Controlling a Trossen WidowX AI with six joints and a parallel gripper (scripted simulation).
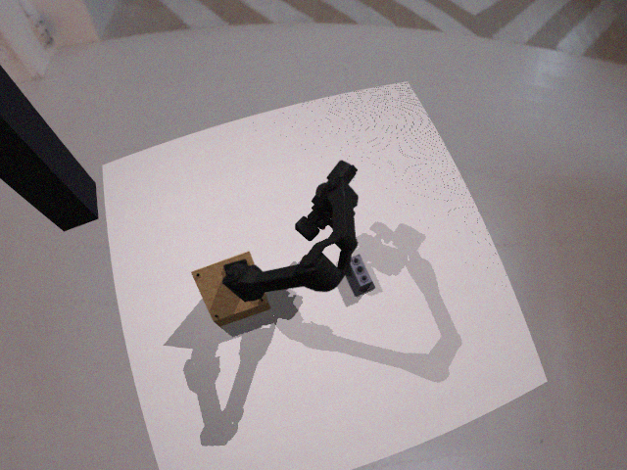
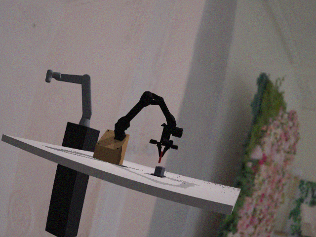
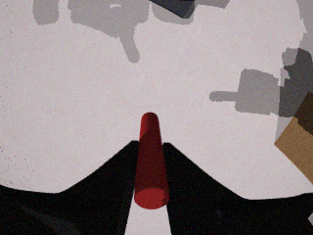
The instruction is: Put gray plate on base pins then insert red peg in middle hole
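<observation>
The gray plate is 60 mm ahead of my gripper tip, 160 mm to the right of it and 70 mm below it. From my gripper tip the other things lie so: dark base: 60 mm ahead, 160 mm to the right, 110 mm below; red peg: right at my gripper tip.
</observation>
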